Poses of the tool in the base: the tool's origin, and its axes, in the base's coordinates. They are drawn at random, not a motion.
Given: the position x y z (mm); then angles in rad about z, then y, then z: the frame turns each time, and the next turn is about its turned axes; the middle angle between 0 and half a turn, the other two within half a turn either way.
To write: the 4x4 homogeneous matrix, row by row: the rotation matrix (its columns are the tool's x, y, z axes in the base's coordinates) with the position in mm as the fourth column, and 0 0 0 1 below. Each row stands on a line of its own. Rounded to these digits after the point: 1 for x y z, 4 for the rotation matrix.
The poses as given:
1: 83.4 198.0 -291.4 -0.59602 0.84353 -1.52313
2: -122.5 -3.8 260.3 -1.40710 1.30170 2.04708
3: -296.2 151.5 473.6 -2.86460 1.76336 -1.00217
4: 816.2 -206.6 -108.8 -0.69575 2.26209 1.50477
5: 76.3 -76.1 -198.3 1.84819 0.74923 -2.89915
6: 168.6 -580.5 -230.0 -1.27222 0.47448 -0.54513
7: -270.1 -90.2 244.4 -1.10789 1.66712 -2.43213
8: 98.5 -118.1 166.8 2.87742 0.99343 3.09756
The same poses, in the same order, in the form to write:
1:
-0.5345 0.5763 0.6182 83.4
-0.8444 -0.3333 -0.4193 198.0
-0.0356 -0.7461 0.6648 -291.4
0 0 0 1

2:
0.8570 -0.4909 0.1571 -122.5
0.2651 0.1584 -0.9511 -3.8
0.4420 0.8567 0.2659 260.3
0 0 0 1

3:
-0.1313 0.3024 -0.9441 -296.2
0.8387 -0.4739 -0.2684 151.5
-0.5285 -0.8271 -0.1914 473.6
0 0 0 1

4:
0.6073 0.5306 0.5914 816.2
0.7929 -0.3571 -0.4938 -206.6
-0.0508 0.7687 -0.6375 -108.8
0 0 0 1

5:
0.4255 0.8855 -0.1865 76.3
-0.6179 0.4349 0.6550 -76.1
0.6612 -0.1635 0.7322 -198.3
0 0 0 1

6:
-0.2718 0.9529 0.1344 168.6
-0.8795 -0.1893 -0.4367 -580.5
-0.3907 -0.2369 0.8895 -230.0
0 0 0 1

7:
-0.5503 -0.7068 0.4445 -270.1
-0.3562 -0.2827 -0.8906 -90.2
0.7552 -0.6484 -0.0962 244.4
0 0 0 1

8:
0.5149 0.2841 -0.8088 98.5
-0.1849 0.9581 0.2188 -118.1
0.8371 0.0369 0.5458 166.8
0 0 0 1

